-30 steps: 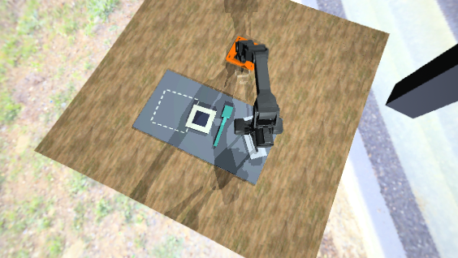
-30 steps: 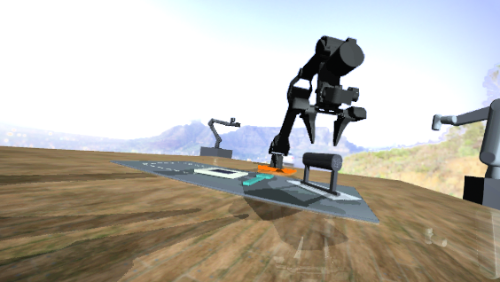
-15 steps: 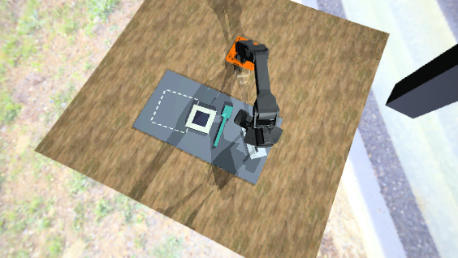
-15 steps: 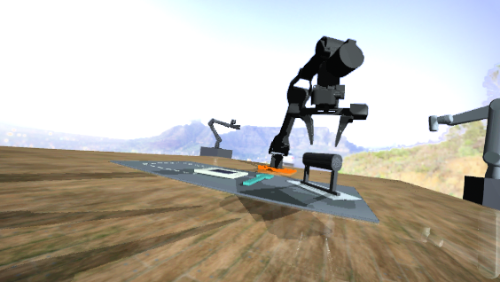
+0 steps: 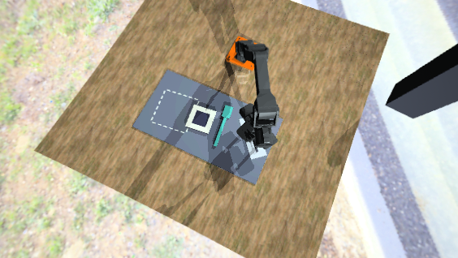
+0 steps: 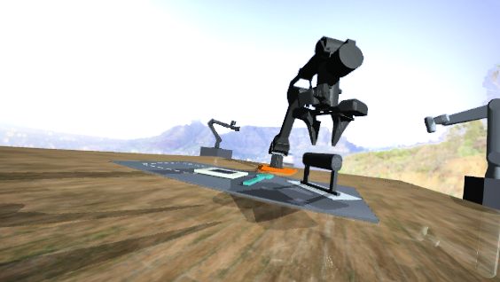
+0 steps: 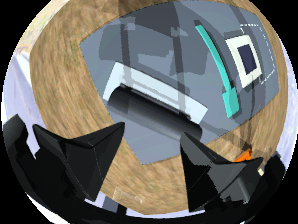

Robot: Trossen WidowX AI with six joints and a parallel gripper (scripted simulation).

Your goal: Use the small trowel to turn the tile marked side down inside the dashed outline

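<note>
Now: gripper tip 70 mm above the trowel, 20 mm to the left of it and 20 mm past it. The rest, counted from my gripper tip: grey mat: 220 mm to the right, 130 mm below, 50 mm ahead; then tile: 260 mm to the right, 100 mm below, 50 mm ahead; then teal flat tool: 160 mm to the right, 100 mm below.
</note>
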